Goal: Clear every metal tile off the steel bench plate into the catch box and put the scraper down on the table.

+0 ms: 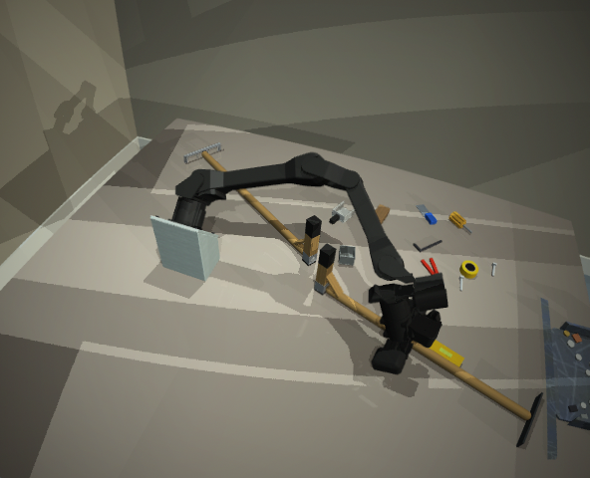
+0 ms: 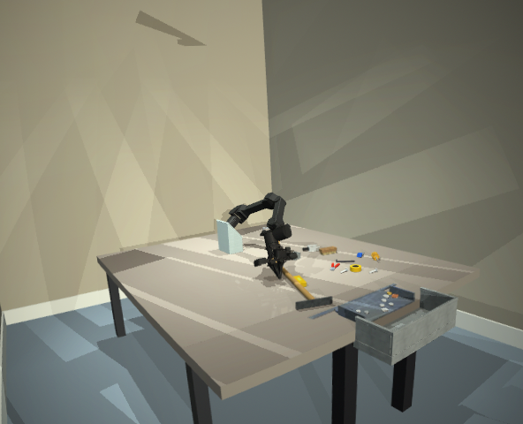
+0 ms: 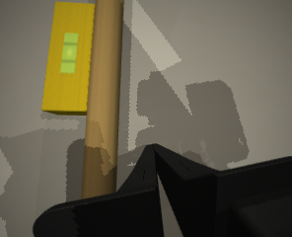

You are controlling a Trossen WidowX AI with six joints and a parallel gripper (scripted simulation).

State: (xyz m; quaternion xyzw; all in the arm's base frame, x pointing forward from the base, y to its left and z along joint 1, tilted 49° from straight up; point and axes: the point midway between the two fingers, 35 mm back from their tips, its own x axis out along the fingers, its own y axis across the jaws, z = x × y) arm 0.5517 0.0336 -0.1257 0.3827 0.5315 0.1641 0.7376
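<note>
Now: the long scraper 60 mm above my gripper tip, 30 mm to the left of it and 30 mm ahead of it. Also, from my gripper tip: yellow tape roll (330 mm to the left, 130 mm ahead); then small grey box (240 mm to the left, 200 mm behind); then yellow spirit level (90 mm ahead, 40 mm to the left, 10 mm above).
</note>
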